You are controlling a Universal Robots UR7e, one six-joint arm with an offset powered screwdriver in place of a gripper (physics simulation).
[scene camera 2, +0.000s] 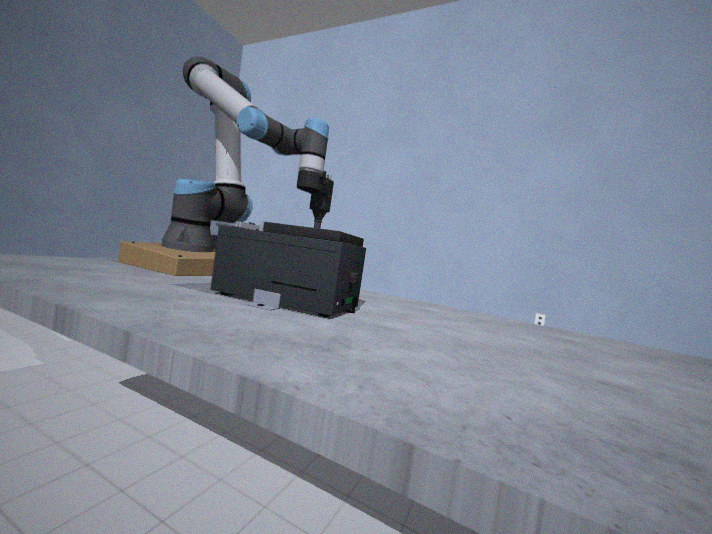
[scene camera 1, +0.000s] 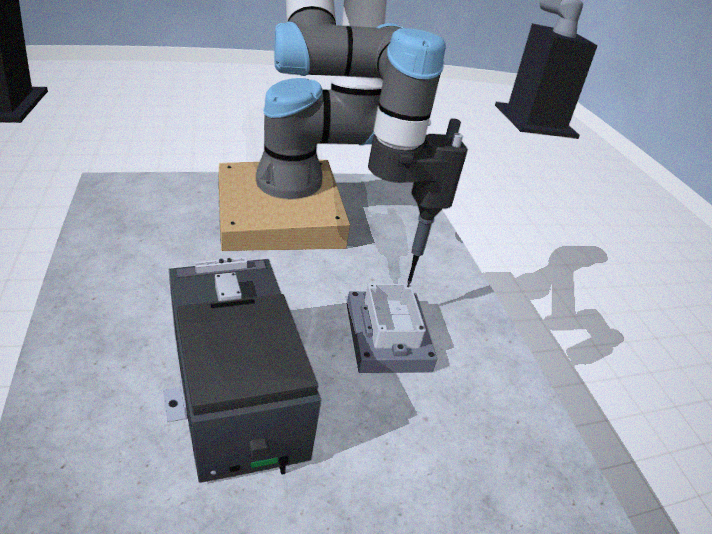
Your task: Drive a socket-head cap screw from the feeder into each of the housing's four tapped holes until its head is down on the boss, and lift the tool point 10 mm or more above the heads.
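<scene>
The white open-topped housing (scene camera 1: 397, 339) sits upright in a grey fixture (scene camera 1: 396, 365) in scene camera 1. Dark spots show at its back left and two front corners; I cannot tell holes from screw heads. My screwdriver (scene camera 1: 408, 285) (scene camera 2: 318, 220) points down, slightly tilted in scene camera 1, with its thin bit's tip at the housing's back right corner. Whether it touches the boss or bears a screw is too small to tell. The black screw feeder (scene camera 1: 244, 350) (scene camera 2: 276, 264) stands left of the housing. In scene camera 2 it hides the housing and the bit's tip.
A light plate (scene camera 1: 228, 285) and a pale rail (scene camera 1: 220, 266) lie on the feeder's back end. A small bracket (scene camera 1: 173, 404) (scene camera 2: 266, 298) sticks out at the feeder's side. The arm stands on a wooden base block (scene camera 1: 281, 236) (scene camera 2: 146, 258) behind the feeder and housing.
</scene>
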